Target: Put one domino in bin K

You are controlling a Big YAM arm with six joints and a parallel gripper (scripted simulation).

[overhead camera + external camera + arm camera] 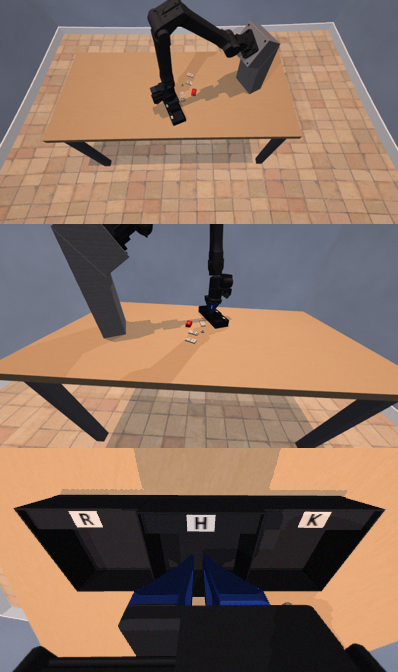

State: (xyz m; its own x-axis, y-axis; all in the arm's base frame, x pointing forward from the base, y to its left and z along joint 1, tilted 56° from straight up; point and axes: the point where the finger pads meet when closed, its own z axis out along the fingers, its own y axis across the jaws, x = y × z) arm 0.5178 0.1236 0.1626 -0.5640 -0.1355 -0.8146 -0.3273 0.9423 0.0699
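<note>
Right now the black bin is 10 mm ahead of my hand and 20 mm below it. Also, from my hand: small red block 110 mm behind, 110 mm to the right, 30 mm below; then small grey nut 30 mm behind, 180 mm to the right, 40 mm below.
</note>
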